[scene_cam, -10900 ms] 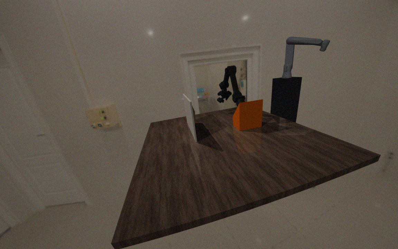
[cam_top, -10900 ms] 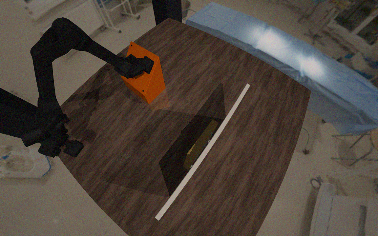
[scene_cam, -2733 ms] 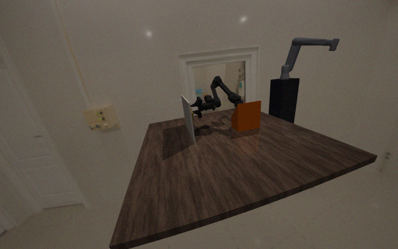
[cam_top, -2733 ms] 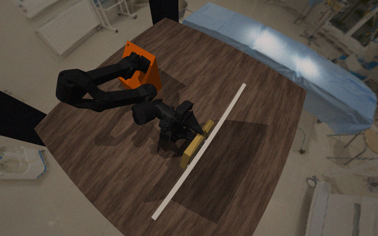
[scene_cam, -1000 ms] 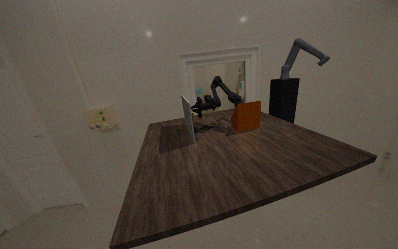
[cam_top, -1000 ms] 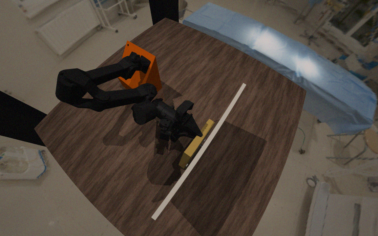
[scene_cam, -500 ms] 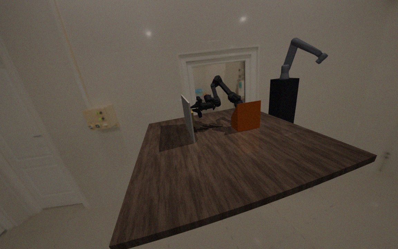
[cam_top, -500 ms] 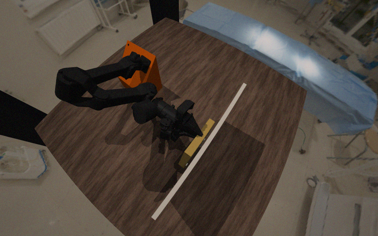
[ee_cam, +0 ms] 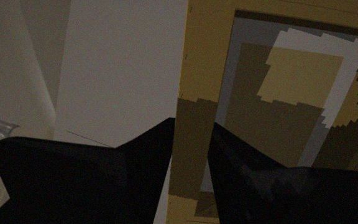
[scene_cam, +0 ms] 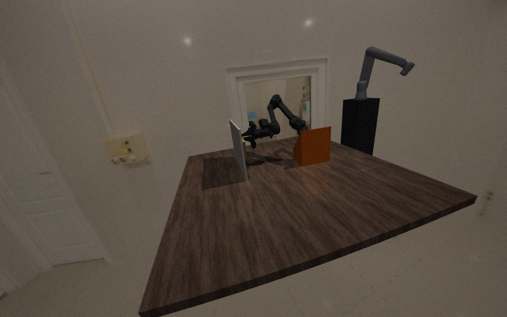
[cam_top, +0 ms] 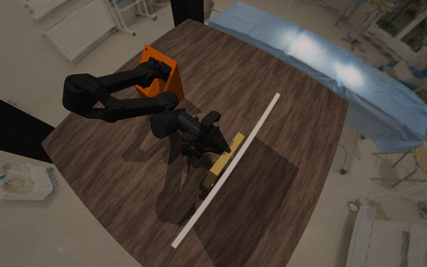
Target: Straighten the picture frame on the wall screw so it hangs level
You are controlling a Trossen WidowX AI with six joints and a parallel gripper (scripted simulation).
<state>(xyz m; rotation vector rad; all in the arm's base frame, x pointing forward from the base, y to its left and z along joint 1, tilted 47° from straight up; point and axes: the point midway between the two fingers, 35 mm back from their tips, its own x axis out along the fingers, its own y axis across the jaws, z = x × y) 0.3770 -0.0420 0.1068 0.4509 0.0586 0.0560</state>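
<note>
Now: the yellow picture frame 5 cm below my gripper tip, 1 cm to the right of it and 1 cm ahead of it. From my gripper tip the other things lie so: white wall panel 6 cm below, 2 cm to the right, 2 cm ahead.
</note>
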